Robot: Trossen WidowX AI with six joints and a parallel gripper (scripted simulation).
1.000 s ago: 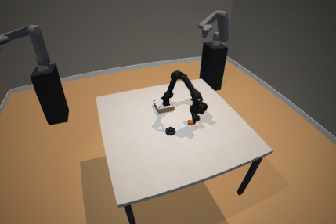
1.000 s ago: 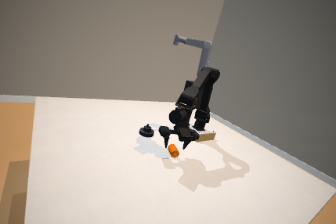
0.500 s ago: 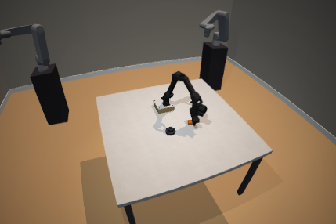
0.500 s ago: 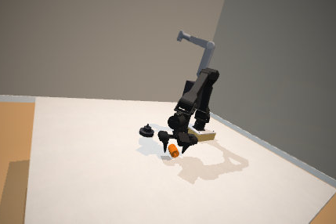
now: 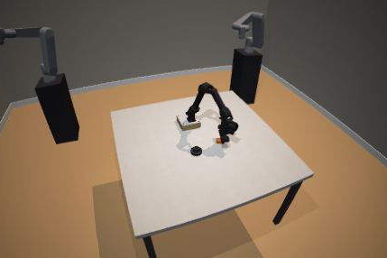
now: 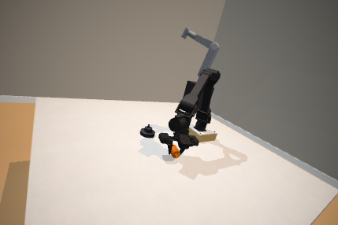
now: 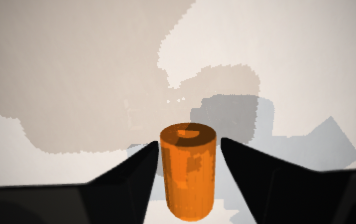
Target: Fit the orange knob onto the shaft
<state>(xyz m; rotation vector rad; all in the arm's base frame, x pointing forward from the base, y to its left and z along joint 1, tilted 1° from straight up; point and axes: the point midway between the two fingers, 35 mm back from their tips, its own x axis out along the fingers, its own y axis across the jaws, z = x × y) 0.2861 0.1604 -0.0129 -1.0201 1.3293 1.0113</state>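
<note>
Now: gripper tip 10 mm past the orange knob, 10 mm to the left of it and 10 mm below it. Also, from my gripper tip: dark shaft: 40 mm ahead, 230 mm to the right, 20 mm above.
</note>
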